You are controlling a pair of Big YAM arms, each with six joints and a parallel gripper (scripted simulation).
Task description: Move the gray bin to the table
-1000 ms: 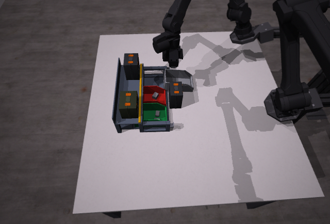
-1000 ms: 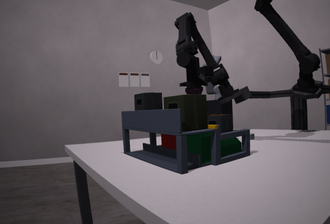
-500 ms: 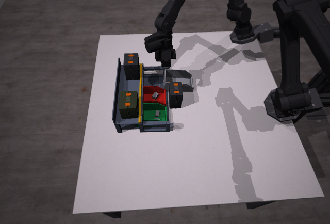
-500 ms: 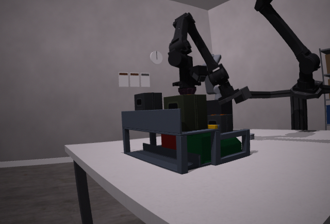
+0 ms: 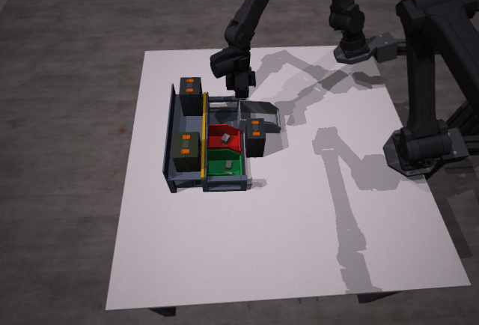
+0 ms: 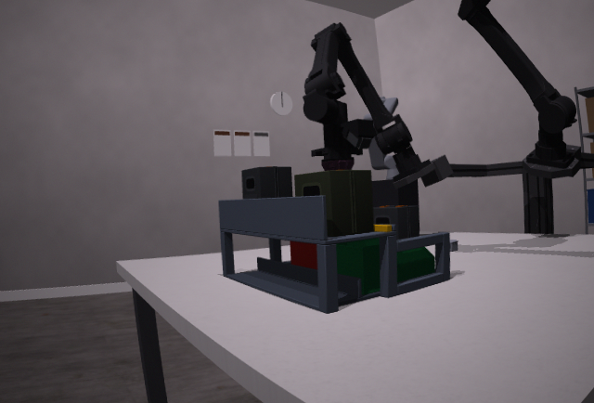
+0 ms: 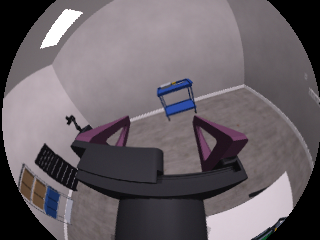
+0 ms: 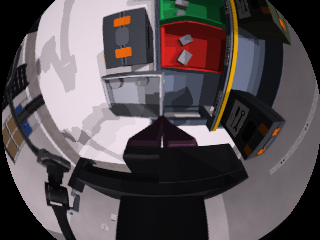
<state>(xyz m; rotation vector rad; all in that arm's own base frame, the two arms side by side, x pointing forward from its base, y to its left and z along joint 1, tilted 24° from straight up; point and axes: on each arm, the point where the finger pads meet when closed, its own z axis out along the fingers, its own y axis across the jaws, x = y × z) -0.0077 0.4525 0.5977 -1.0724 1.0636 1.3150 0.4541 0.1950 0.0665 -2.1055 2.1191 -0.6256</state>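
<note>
Right now my right hand is 80 mm past the gray bin, 10 mm to the right of it and 120 mm above it. From my right hand the other things lie so: green bin (110 mm ahead, 210 mm to the left, 130 mm below); then red bin (100 mm ahead, 100 mm to the left, 130 mm below); then shelf (130 mm ahead, 100 mm to the left, 100 mm below).
</note>
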